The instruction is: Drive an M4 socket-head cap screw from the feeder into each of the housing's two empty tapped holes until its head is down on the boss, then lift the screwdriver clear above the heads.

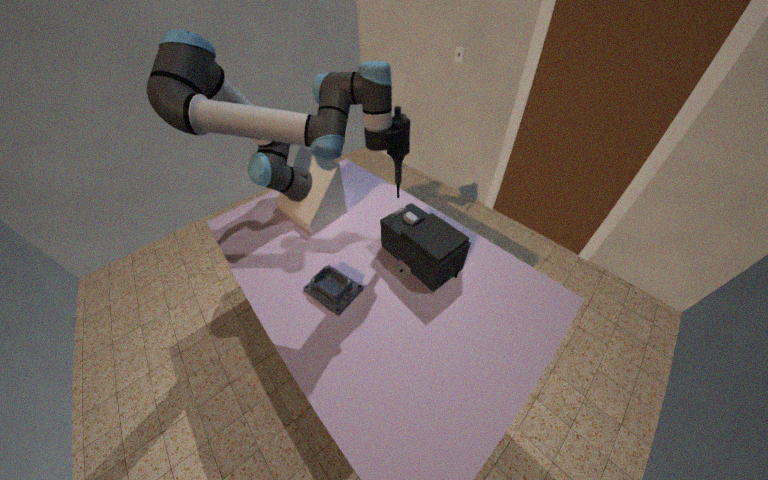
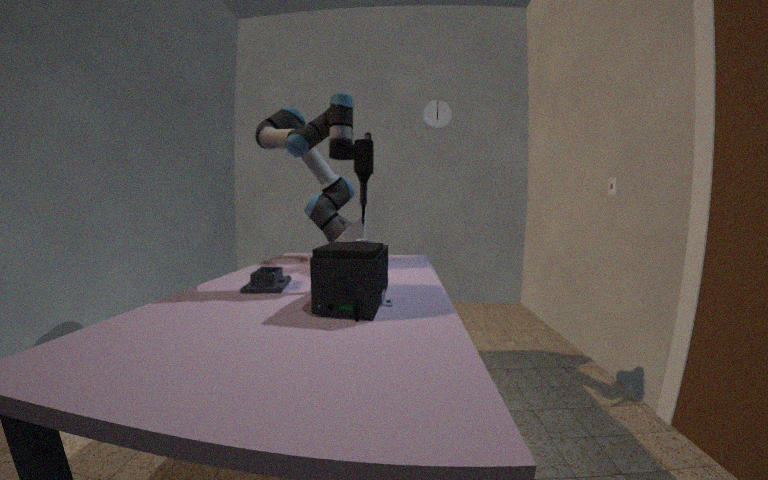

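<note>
The black box-shaped feeder (image 1: 424, 240) (image 2: 342, 283) stands on the table, with a small pale pick-up part (image 1: 410, 216) on its top at the end nearer the robot's base. My screwdriver (image 1: 398, 195) (image 2: 363, 220) points straight down, its tip in the air a little above that end of the feeder, touching nothing that I can see. Whether a screw is on the tip is too small to tell. The dark square housing (image 1: 334, 287) (image 2: 266, 280) lies flat on the table, apart from the feeder. Its tapped holes and any screw heads are too small to make out.
The pale pink table (image 1: 430, 373) (image 2: 271, 367) carries both. A light wedge-shaped stand (image 1: 310, 195) is at the robot's base at the far end. The arm reaches over from there, well above the table. A wall stands beyond the table's feeder side.
</note>
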